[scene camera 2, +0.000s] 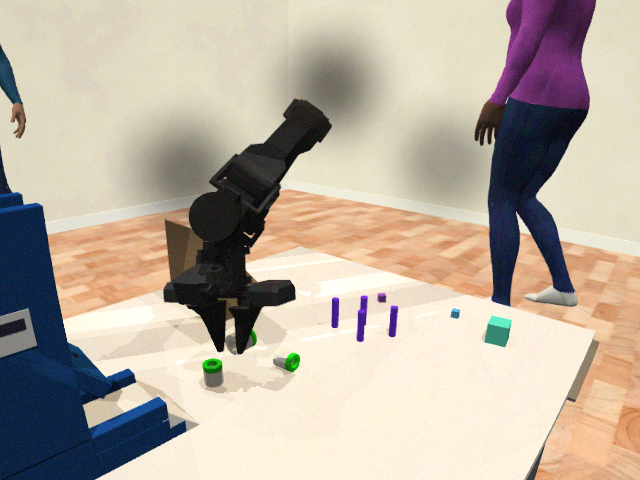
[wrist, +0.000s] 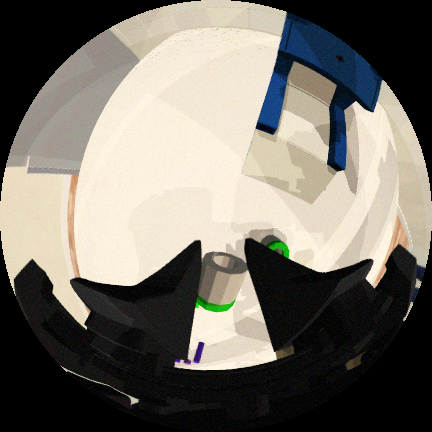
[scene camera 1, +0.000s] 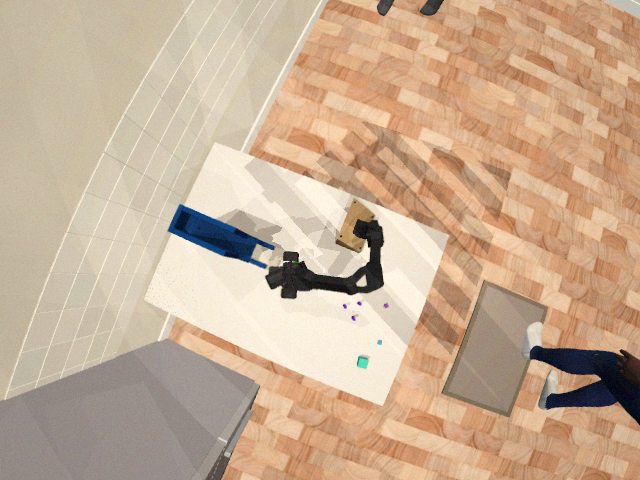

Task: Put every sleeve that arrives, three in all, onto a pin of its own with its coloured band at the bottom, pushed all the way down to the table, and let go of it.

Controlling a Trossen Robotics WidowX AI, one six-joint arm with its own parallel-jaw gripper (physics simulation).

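My gripper [scene camera 2: 230,351] [wrist: 222,244] is shut on a grey sleeve [scene camera 2: 253,338] [wrist: 219,284] with a green band. It holds the sleeve above the table, tipped onto its side, band towards the pins; the fingers partly hide it in scene camera 2. A second sleeve [scene camera 2: 212,374] stands on the table near the chute with its green band up; in the wrist view its green band [wrist: 278,248] shows behind the right finger. A third sleeve [scene camera 2: 287,361] lies on its side, right of the gripper. Several upright purple pins [scene camera 2: 360,326] [scene camera 1: 353,317] [wrist: 199,352] stand bare to the right.
The blue chute [scene camera 1: 227,248] [scene camera 2: 46,289] [wrist: 325,40] is on the chute side of the gripper. A tan box [scene camera 1: 348,232] [scene camera 2: 180,248] stands beside the arm's base. A purple cube [scene camera 1: 386,305] [scene camera 2: 381,297], a blue cube [scene camera 1: 379,342] [scene camera 2: 455,313] and a teal block [scene camera 1: 362,362] [scene camera 2: 497,331] lie beyond the pins.
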